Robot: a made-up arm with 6 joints.
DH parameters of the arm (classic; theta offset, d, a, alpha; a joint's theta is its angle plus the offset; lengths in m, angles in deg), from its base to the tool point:
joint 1: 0 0.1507 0 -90
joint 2: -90 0 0.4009 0
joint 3: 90 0.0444 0 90
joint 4: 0 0.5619 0 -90
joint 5: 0 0 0 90
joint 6: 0 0.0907 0 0
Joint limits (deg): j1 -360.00..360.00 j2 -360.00..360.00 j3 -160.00..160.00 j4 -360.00..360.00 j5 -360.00..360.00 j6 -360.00..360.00
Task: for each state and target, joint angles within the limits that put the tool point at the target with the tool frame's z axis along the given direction. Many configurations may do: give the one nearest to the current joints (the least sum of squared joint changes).
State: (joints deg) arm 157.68 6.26 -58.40 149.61 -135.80 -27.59
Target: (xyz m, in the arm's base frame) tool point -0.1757 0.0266 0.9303 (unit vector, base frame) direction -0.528 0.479 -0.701
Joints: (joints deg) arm 167.37 41.51 -56.42 139.95 -146.84 -27.59
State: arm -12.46 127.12 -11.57 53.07 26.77 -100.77
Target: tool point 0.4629 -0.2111 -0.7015 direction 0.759 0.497 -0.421
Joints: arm -38.45 165.29 -25.95 86.16 59.65 -100.77
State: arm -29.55 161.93 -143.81 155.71 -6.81 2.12
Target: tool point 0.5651 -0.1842 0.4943 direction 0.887 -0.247 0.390
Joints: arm -23.45 124.14 -105.76 189.66 -48.87 2.12
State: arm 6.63 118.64 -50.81 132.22 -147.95 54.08
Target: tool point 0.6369 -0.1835 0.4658 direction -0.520 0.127 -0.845
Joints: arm -19.49 100.50 -66.32 122.50 -176.34 54.08
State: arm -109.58 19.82 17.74 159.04 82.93 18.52
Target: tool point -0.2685 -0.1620 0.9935 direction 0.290 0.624 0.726
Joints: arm -150.39 -7.21 54.76 203.60 85.62 18.52
